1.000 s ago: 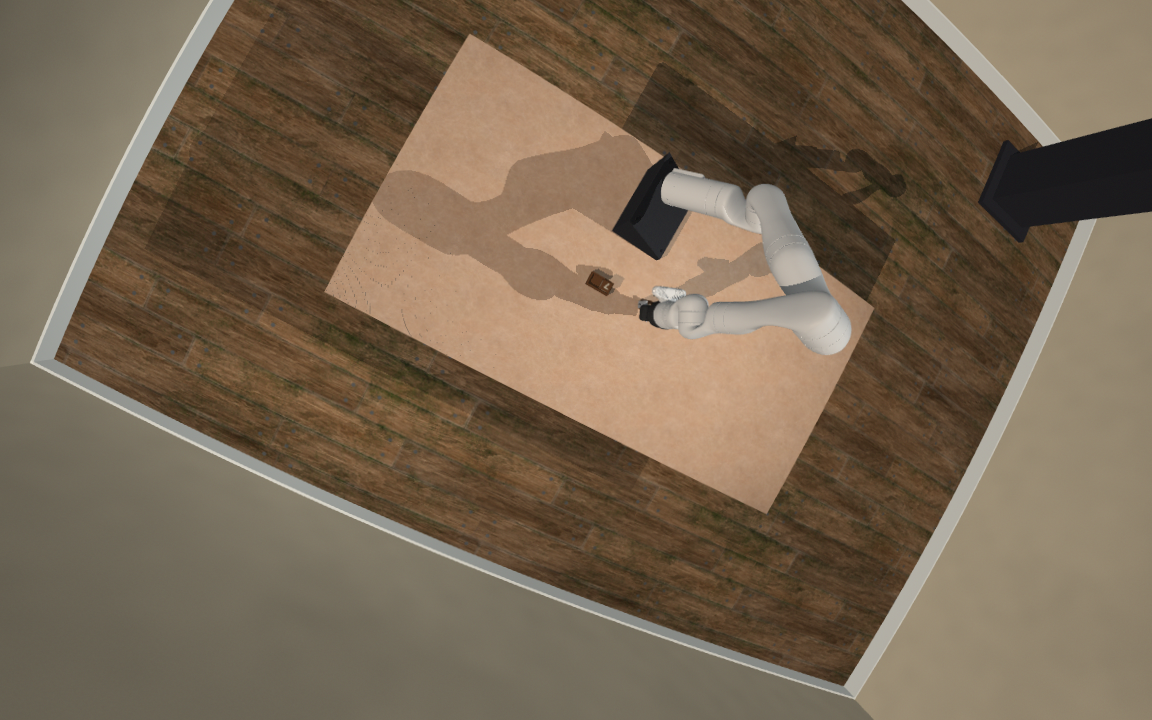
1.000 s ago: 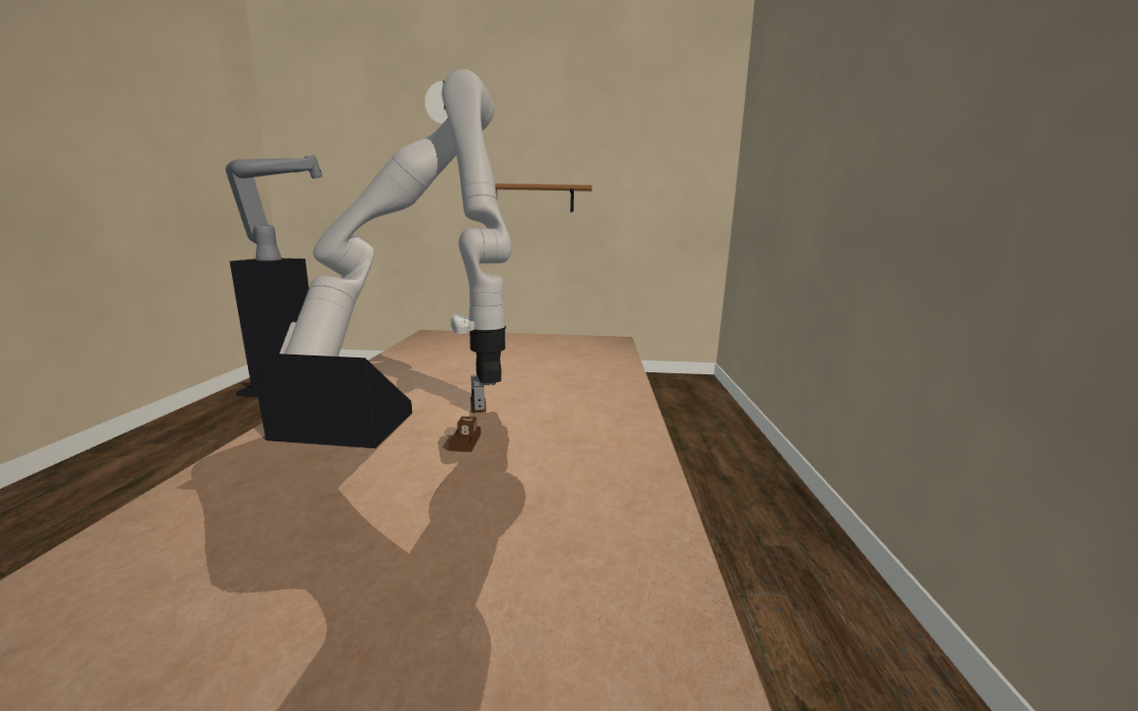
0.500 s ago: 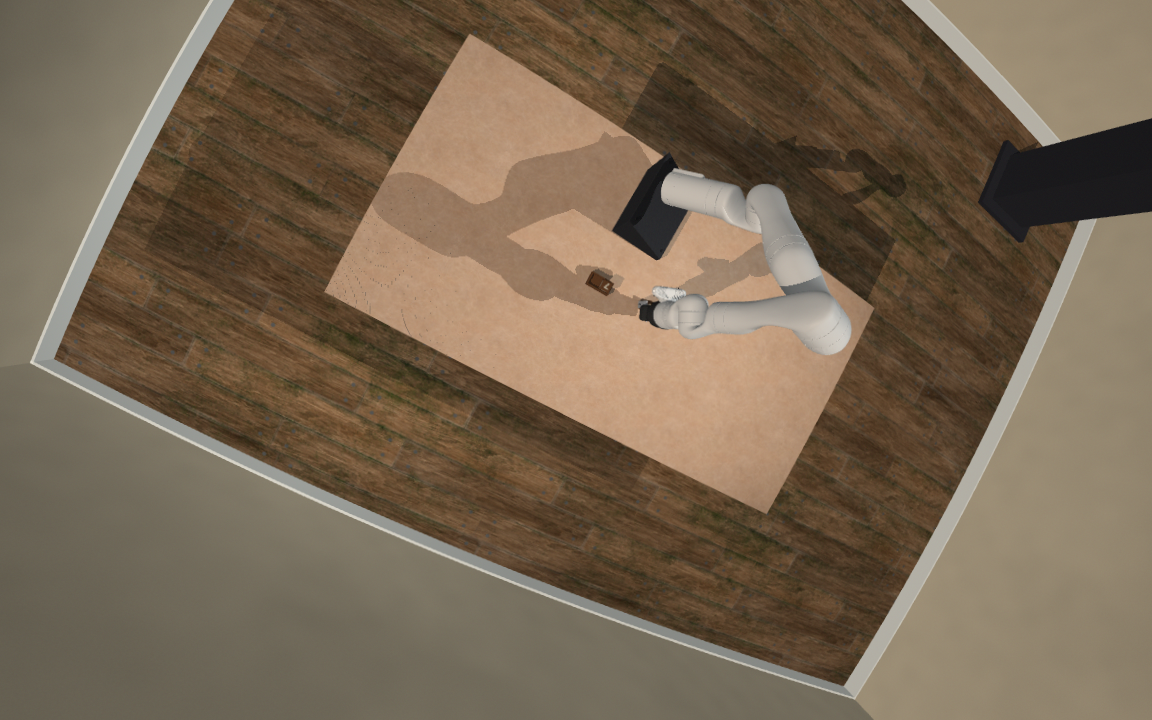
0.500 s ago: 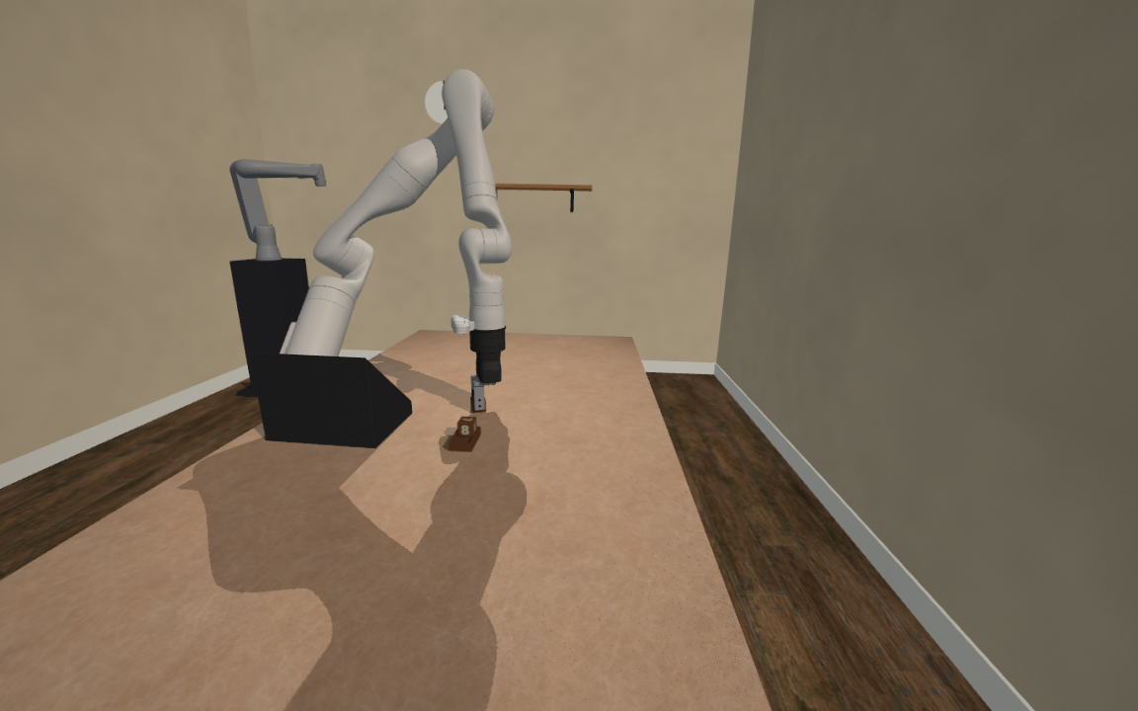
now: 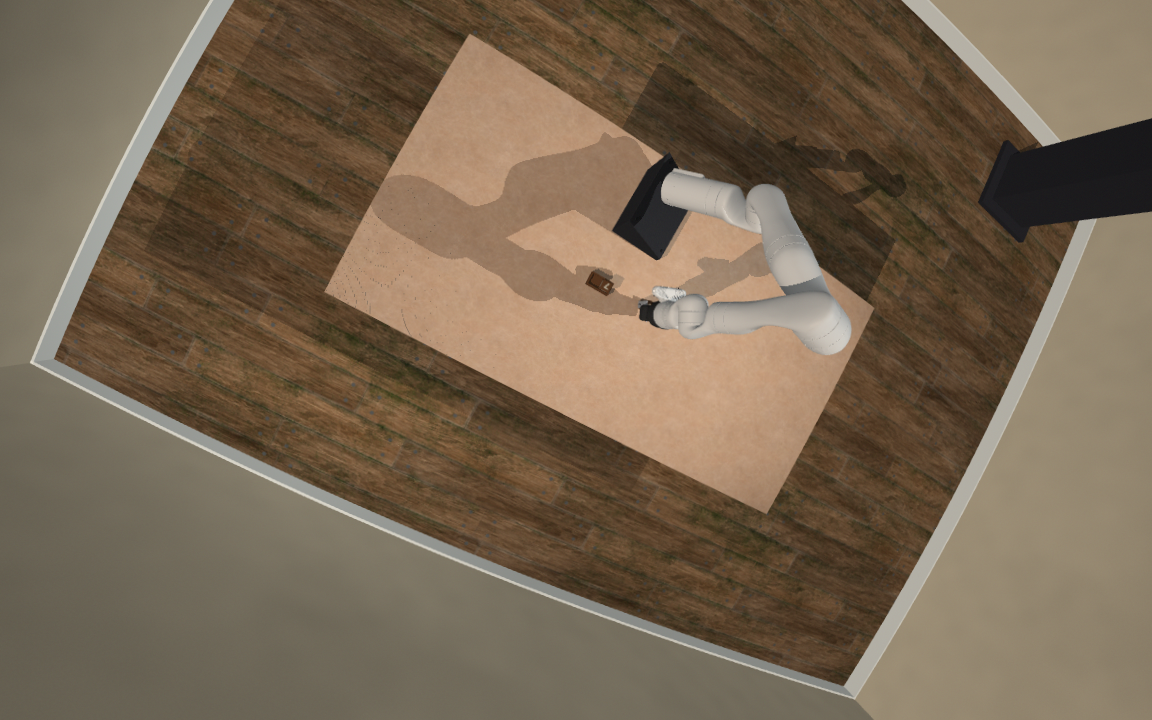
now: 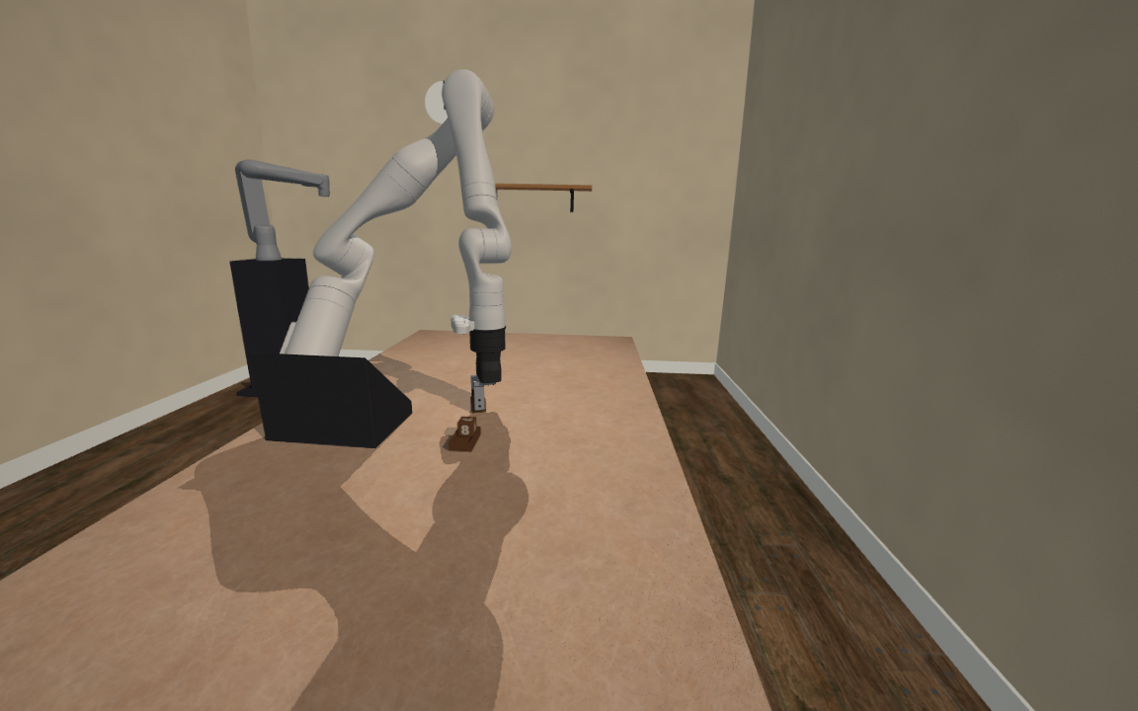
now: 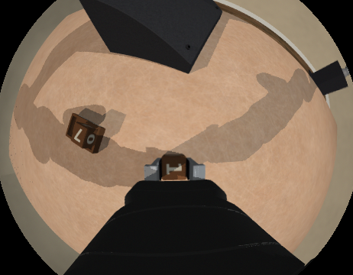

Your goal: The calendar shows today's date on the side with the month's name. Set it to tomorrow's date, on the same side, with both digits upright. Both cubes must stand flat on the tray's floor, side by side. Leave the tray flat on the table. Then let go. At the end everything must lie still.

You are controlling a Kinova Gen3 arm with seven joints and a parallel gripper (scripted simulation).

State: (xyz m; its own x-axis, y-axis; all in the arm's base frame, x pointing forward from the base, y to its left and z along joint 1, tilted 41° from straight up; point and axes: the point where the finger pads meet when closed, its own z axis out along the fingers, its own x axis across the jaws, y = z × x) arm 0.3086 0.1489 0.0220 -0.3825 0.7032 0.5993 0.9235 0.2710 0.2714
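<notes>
The brown cube lies 1 cm below my hand. The rest, counted from my hand: dark wooden tray 1 cm ahead, 16 cm to the right, 2 cm below.
</notes>
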